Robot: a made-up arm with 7 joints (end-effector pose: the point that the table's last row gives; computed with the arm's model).
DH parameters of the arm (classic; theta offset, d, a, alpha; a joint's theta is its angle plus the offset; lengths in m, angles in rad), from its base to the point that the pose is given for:
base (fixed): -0.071 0 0 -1.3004
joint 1: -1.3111 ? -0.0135 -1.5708
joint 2: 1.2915 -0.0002 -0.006 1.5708
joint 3: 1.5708 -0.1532 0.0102 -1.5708
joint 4: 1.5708 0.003 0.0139 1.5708
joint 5: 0 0.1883 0 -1.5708
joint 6: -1.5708 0 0.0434 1.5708
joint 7: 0 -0.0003 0 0
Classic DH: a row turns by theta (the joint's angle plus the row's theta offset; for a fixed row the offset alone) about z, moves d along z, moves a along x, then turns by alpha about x.
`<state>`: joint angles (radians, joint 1 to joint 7).
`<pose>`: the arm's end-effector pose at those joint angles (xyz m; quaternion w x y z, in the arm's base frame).
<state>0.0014 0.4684 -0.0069 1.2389 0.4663 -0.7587 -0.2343</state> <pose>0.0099 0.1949 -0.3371 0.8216 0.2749 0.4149 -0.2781</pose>
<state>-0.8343 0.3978 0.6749 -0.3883 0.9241 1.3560 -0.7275</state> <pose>0.1899 0.1961 0.0420 0.9243 0.0288 0.1879 0.3309</pose>
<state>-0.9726 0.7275 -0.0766 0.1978 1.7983 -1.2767 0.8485</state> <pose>0.3058 0.0735 -0.0174 0.2933 0.6524 -0.6361 -0.2893</pose>
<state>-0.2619 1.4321 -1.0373 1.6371 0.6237 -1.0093 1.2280</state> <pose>0.0187 0.3972 -0.0707 0.5048 0.8387 0.1495 -0.1393</pose>
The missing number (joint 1, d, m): 0.0357
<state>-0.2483 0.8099 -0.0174 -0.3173 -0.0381 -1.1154 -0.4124</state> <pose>0.2047 0.0756 -0.0457 0.6255 0.3701 -0.5455 -0.4174</pose>
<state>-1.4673 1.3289 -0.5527 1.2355 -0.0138 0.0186 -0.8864</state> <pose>0.2578 0.3236 0.0720 0.8679 0.4062 0.2858 -0.0066</pose>
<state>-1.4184 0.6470 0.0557 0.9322 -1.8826 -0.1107 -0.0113</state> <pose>0.3689 0.1503 0.0397 0.7122 -0.6643 -0.2264 -0.0136</pose>
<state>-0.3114 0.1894 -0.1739 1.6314 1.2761 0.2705 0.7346</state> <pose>0.0113 0.1296 -0.3752 0.4883 0.7704 0.3591 -0.1975</pose>
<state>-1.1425 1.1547 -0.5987 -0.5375 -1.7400 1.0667 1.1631</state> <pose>0.2022 -0.0261 0.0114 0.9277 0.2967 0.2236 -0.0380</pose>
